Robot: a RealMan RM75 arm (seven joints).
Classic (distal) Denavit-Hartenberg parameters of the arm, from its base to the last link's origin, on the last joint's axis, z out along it. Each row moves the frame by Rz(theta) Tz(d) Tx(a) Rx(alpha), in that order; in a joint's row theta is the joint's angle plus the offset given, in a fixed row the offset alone. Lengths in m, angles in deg.
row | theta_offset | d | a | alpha
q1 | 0 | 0.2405 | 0 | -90
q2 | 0 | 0 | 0 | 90
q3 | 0 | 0.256 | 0 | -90
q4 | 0 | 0 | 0 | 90
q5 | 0 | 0.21 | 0 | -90
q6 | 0 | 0 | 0 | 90
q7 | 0 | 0.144 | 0 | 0
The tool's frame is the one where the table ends.
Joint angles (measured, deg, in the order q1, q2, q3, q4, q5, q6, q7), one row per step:
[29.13, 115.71, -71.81, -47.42, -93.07, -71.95, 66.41]
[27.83, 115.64, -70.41, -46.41, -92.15, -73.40, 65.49]
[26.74, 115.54, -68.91, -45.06, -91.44, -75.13, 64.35]
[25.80, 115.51, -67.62, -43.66, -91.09, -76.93, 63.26]
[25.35, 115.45, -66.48, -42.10, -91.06, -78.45, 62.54]
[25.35, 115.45, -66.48, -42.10, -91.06, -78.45, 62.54]
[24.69, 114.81, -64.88, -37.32, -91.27, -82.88, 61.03]
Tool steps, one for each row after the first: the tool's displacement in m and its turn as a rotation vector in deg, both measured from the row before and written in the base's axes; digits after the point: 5 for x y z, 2 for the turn. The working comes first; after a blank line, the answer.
Tool pose at each row, in the base's axes (x y z in m, rotation vector in deg; the steps are taken from these numbers as rounded here):
[0.20851, 0.36356, -0.01333, -156.00, -2.25, 29.54]
[0.21828, 0.35750, -0.01005, -155.35, 0.01, 31.33]
[0.22786, 0.35091, -0.00732, -154.90, 1.94, 33.11]
[0.23639, 0.34360, -0.00628, -154.86, 3.56, 34.68]
[0.24302, 0.33792, -0.00620, -155.06, 5.17, 35.94]
[0.24302, 0.33792, -0.00620, -155.06, 5.17, 35.94]
[0.25817, 0.32058, -0.00891, -157.37, 9.16, 39.10]

[0.00977, -0.00606, 0.00328, 0.04, 1.61, -1.36]
[0.00958, -0.00659, 0.00273, -0.15, 1.54, -1.10]
[0.00853, -0.00731, 0.00104, -0.49, 1.29, -0.84]
[0.00663, -0.00568, 0.00008, -0.69, 1.05, -0.83]
[0.00000, 0.00000, 0.00000, 0.00, 0.00, 0.00]
[0.01515, -0.01734, -0.00271, -3.53, 2.34, -1.59]

